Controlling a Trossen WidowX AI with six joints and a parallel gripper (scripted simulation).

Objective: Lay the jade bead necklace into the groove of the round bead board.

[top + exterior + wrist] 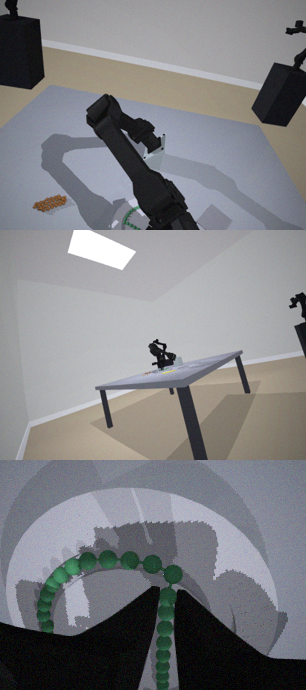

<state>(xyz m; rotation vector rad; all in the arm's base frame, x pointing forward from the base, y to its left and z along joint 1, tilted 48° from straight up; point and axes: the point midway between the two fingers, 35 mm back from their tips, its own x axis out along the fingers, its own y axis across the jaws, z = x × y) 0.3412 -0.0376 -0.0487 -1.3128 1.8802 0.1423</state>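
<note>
The round bead board is 40 mm behind my gripper tip, 30 mm to the right of it and 10 mm below it. Also, from my gripper tip: yellow strip 190 mm to the left, 150 mm ahead, 20 mm below; flat grey square 200 mm to the left, 90 mm behind, 20 mm below.
</note>
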